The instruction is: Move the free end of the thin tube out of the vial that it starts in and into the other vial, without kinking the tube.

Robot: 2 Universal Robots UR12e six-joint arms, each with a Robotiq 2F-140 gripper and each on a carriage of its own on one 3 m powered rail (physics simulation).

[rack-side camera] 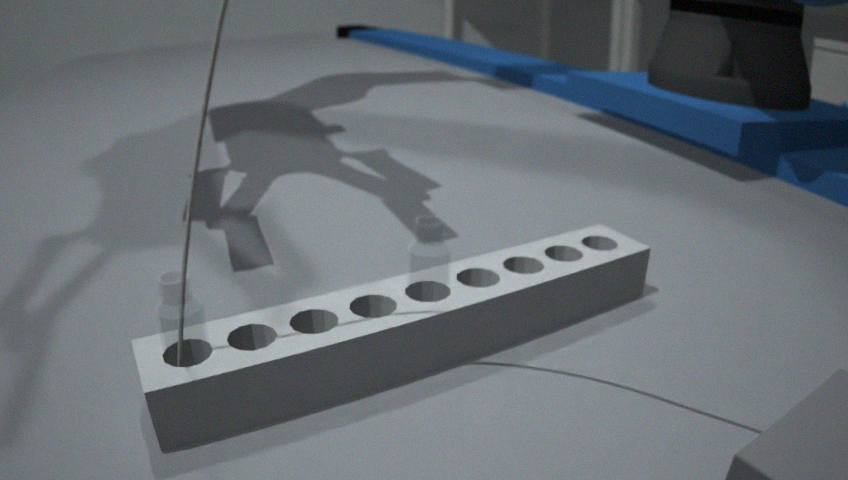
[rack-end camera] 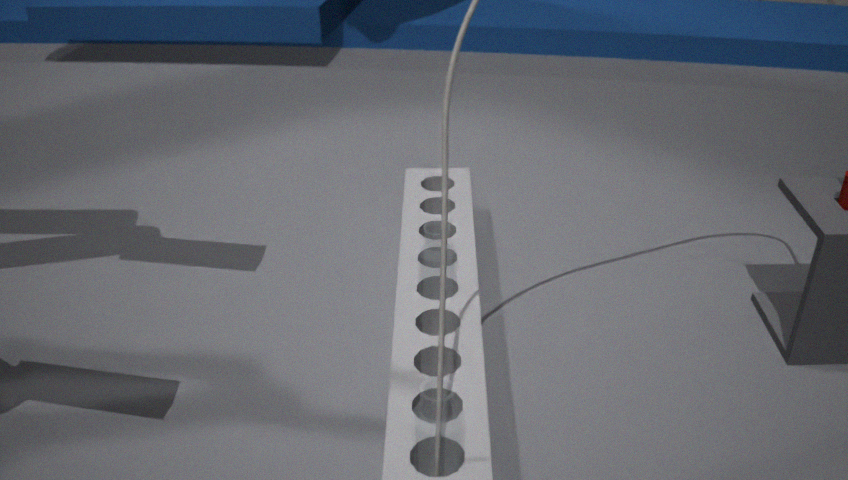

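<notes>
The white rack (rack-side camera: 357,352) (rack-end camera: 403,339) has a row of several round holes. One clear vial (rack-side camera: 169,310) (rack-end camera: 423,428) stands in the end hole, at the left in the rack-side view and nearest in the rack-end view. The other clear vial (rack-side camera: 428,255) (rack-end camera: 429,229) stands in the middle hole. The thin tube (rack-side camera: 196,160) (rack-end camera: 445,118) runs down into the end vial; its lower tip is hidden in the hole. Above, it bends smoothly to the right in the rack-end view and leaves the picture. Neither gripper shows in either view; gripper-shaped shadows lie beside the rack.
A blue rail (rack-side camera: 654,107) (rack-end camera: 595,41) runs along the back, with a dark arm base (rack-side camera: 726,59) on its carriage. A grey block-like fixture (rack-side camera: 803,440) (rack-end camera: 818,303) stands at the right, with a red part (rack-end camera: 843,193) on it. The tube's curved shadow crosses the table.
</notes>
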